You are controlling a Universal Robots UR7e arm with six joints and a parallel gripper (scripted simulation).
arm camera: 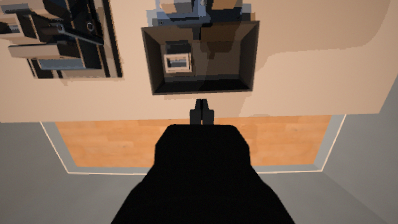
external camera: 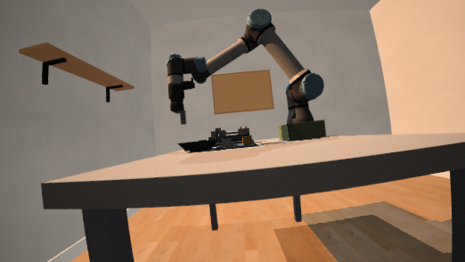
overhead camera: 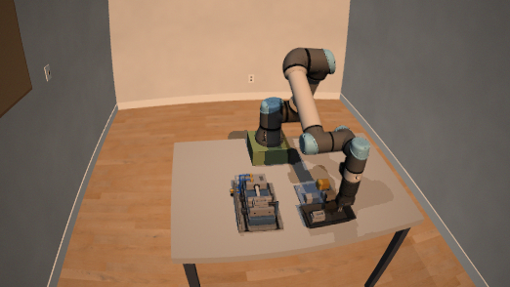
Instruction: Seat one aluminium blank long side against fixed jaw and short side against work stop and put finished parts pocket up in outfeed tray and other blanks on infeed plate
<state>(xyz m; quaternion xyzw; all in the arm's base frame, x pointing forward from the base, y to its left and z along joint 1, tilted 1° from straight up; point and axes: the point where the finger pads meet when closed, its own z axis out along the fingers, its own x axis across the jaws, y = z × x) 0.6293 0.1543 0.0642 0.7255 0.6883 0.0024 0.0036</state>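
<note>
Now: the vise 290 mm to the right of my hand, 210 mm behind it and 110 mm below it. From my hand the other things lie so: brass blank (290 mm behind, 120 mm below, 50 mm to the left).
</note>
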